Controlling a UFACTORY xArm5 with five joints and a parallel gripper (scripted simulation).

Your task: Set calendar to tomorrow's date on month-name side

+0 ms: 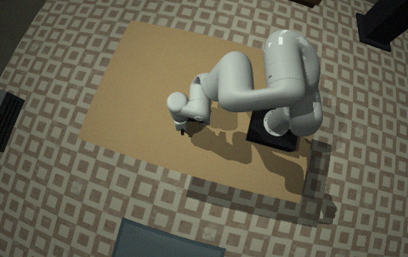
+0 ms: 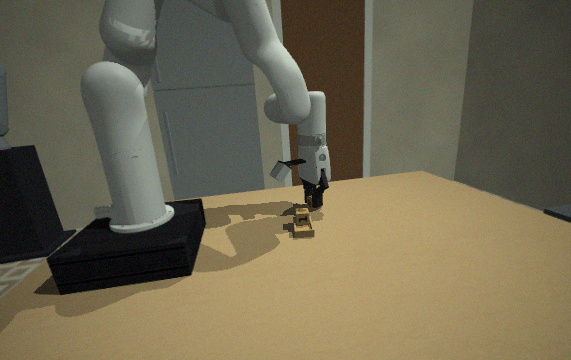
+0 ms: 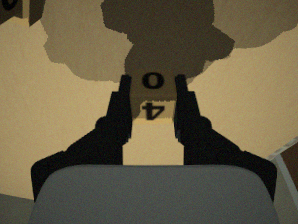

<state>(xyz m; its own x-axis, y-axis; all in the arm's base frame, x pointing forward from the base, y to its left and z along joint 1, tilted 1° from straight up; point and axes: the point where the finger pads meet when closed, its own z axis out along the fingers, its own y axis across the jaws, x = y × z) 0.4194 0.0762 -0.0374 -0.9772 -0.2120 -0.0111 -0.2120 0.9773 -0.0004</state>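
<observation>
The wooden calendar tray lies 7 cm behind my hand, 12 cm to the right of it and 2 cm below it. From my hand the other things lie so: wooden date cube (1 cm below).
</observation>
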